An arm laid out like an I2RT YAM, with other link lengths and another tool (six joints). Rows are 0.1 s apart.
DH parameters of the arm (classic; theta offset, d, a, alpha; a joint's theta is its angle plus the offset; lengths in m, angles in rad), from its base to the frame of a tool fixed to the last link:
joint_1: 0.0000 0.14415 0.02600 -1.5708
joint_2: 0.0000 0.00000 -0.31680 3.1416
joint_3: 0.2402 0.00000 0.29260 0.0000
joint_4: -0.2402 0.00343 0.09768 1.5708
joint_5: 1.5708 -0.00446 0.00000 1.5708
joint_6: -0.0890 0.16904 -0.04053 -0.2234
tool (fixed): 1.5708 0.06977 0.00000 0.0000
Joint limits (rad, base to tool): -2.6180..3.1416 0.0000..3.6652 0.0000..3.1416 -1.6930..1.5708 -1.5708..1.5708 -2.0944..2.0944
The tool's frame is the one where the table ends.
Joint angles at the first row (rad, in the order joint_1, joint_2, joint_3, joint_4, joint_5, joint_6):
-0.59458 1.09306 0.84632 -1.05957 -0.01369 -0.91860
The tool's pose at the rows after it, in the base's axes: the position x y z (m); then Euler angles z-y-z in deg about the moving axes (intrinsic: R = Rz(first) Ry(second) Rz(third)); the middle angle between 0 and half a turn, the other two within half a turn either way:
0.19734 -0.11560 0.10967 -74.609 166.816 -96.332
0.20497 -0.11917 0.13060 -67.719 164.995 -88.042
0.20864 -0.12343 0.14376 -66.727 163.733 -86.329
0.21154 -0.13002 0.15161 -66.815 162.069 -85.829
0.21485 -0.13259 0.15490 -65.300 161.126 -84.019
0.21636 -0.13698 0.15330 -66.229 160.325 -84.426
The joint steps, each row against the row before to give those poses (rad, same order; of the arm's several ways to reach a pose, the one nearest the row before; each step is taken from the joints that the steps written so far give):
-0.00002 -0.02236 0.04613 -0.03428 -0.02456 0.01388
-0.00057 -0.01967 0.05079 -0.02310 -0.00232 0.02138
0.00141 -0.00177 0.03854 -0.01710 0.00948 0.01023
-0.00083 -0.00453 0.01794 0.00343 0.01593 0.00334
-0.00011 -0.00584 0.00237 0.01108 0.00159 0.00305
-0.00028 -0.00116 -0.00948 0.01902 0.01229 0.00462

